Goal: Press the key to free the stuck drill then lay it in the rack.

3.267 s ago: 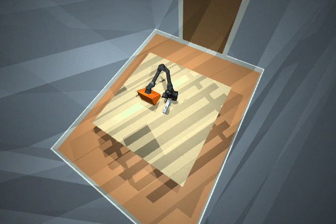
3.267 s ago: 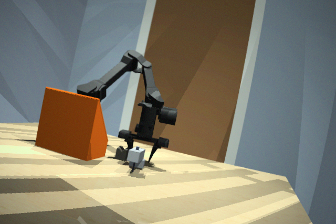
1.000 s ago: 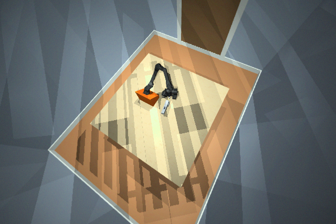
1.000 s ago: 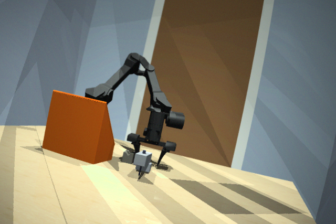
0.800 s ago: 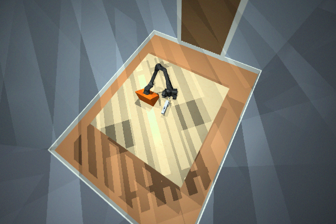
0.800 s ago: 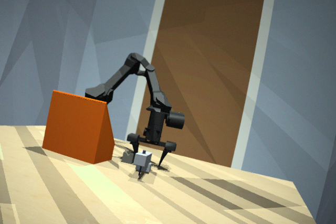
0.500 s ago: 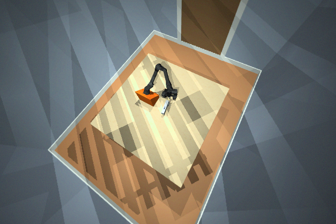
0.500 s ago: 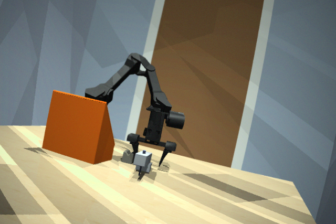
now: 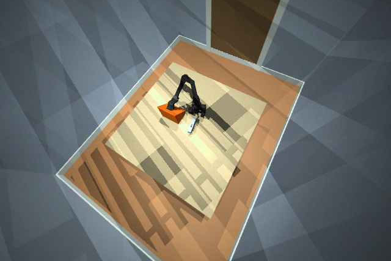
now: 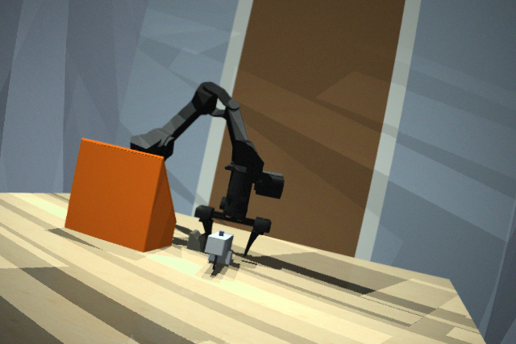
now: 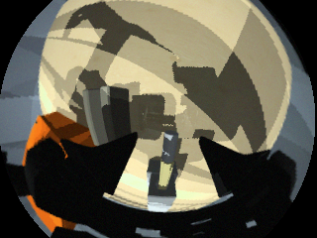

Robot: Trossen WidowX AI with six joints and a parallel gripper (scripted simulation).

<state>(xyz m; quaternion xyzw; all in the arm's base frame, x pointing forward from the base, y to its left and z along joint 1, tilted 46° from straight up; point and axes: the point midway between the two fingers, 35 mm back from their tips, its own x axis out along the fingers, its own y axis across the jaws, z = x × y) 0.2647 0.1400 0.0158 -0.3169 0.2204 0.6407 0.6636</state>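
Right now the small grey rack is 80 mm behind my gripper tip, 20 mm to the left of it and 10 mm above it. The rest, counted from my gripper tip: thin dark drill 10 mm ahead, 170 mm to the right, 40 mm above.
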